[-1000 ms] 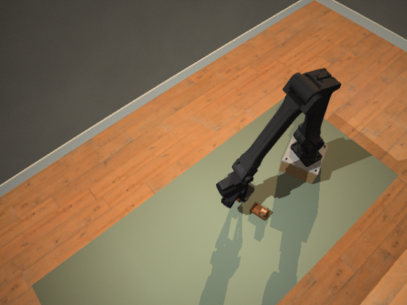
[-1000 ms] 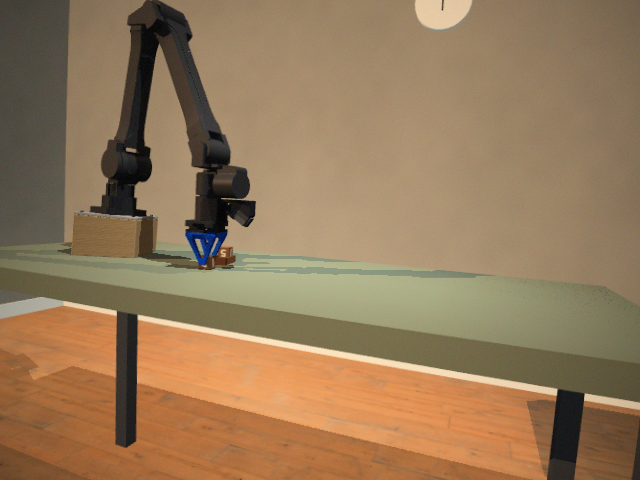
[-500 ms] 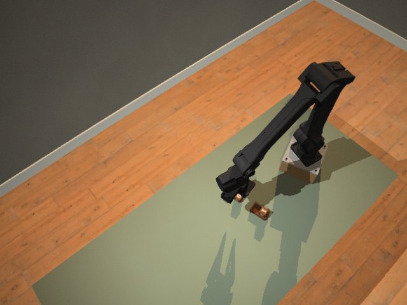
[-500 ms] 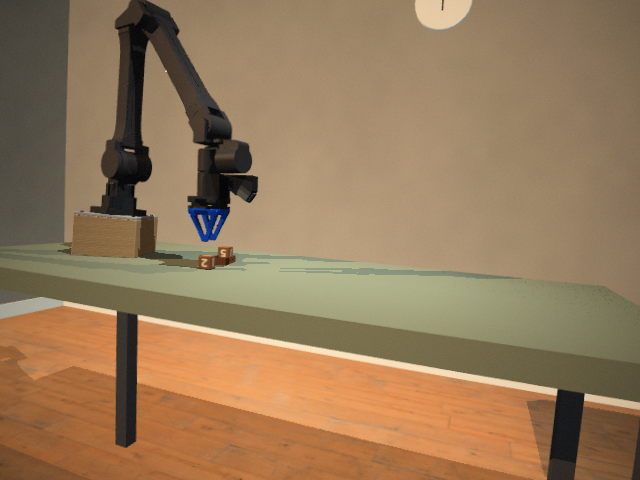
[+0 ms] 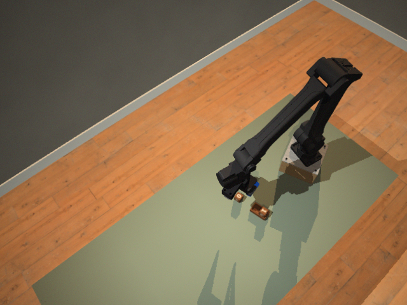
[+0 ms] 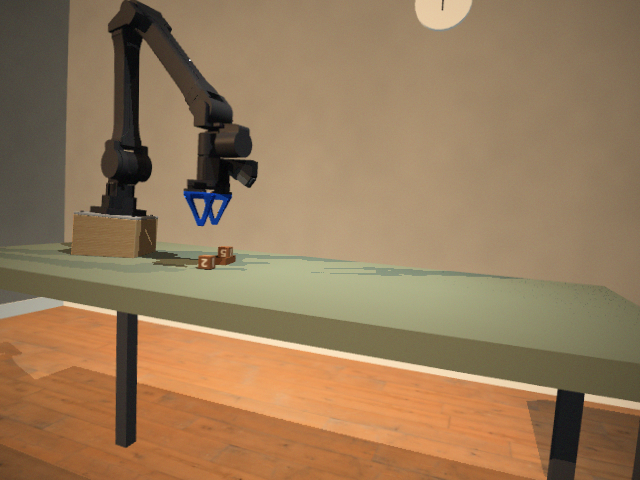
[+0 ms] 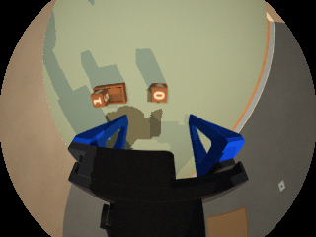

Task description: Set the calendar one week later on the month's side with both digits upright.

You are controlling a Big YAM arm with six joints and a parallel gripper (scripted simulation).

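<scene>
My gripper is now 9 cm above the brown digit cube. Also, from my hand: brown tray 10 cm to the left, 10 cm below, 4 cm behind.
</scene>
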